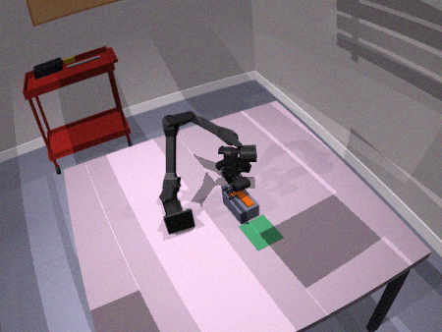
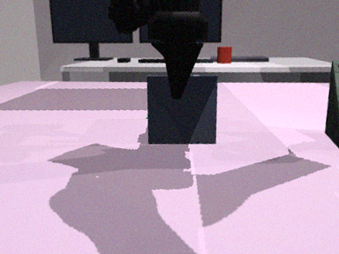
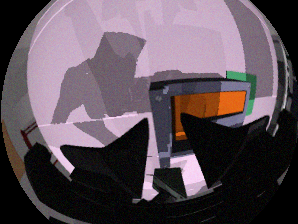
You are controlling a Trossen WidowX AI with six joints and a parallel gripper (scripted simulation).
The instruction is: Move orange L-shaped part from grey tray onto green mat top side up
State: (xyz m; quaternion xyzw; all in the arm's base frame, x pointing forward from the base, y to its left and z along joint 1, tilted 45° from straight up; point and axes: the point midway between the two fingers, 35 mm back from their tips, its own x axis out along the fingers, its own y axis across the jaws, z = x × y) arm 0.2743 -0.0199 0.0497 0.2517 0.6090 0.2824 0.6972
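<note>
My gripper tip is now 50 mm to the left of the orange L-shaped part and 10 mm above it. The rest, counted from my gripper tip: green mat (10 mm ahead, 220 mm to the right, 80 mm below).
</note>
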